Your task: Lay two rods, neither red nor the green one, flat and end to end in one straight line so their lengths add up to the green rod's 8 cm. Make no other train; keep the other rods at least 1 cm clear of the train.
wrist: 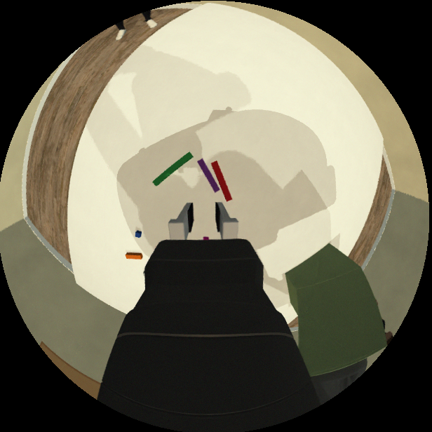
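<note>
My gripper (204, 211) is open and empty, its fingertips a little nearer the camera's bottom than the purple and red rods. A green rod (173, 169) lies slanted at the upper left of the fingers. A purple rod (208, 175) lies ahead of the fingers, close beside the longer red rod (221, 181), with a narrow gap between them. A small magenta rod (206, 238) shows partly at the edge of the gripper body, which hides the rest of it. A short orange rod (134, 256) and a small blue piece (138, 234) lie apart at the left.
The pale table top (295, 75) has wood-brown side strips (55, 150). A dark green block-like shape (332, 315) stands at the lower right. Two dark thin parts with white tips show at the upper left. Broad shadows fall around the rods.
</note>
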